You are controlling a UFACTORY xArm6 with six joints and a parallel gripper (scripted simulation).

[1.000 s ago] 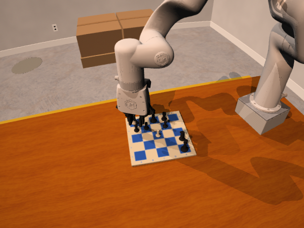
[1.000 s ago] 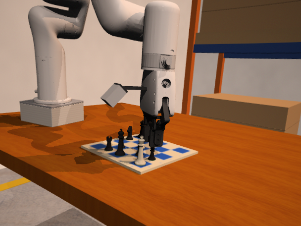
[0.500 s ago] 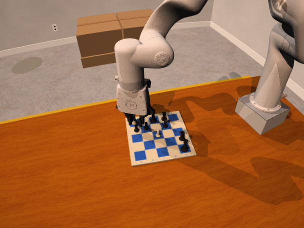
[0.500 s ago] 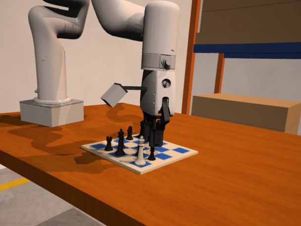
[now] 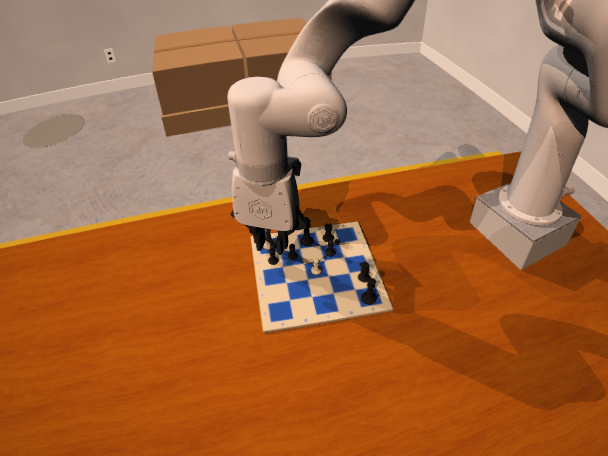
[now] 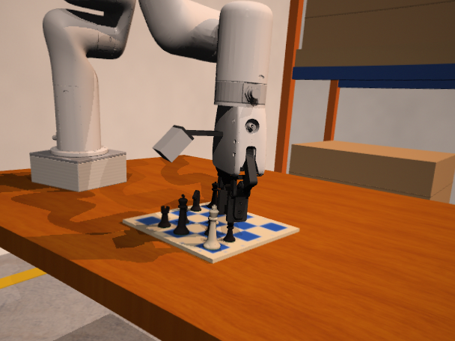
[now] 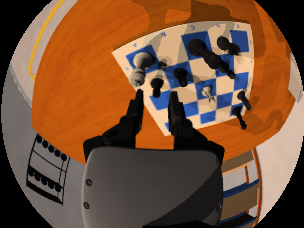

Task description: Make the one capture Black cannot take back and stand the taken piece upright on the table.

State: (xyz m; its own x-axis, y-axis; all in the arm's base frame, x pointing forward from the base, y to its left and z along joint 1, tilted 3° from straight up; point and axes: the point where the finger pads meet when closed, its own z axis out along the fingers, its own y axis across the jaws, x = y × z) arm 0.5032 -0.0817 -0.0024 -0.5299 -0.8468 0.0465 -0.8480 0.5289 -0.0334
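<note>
Right now the tall white piece is 40 mm to the right of my hand and 30 mm below it. Round my hand: white pawn 70 mm behind, 50 mm to the left, 40 mm below; blue-and-cream chessboard 70 mm behind, 60 mm below, 50 mm to the left; black tall piece 70 mm behind, 30 mm to the right, 30 mm below.
</note>
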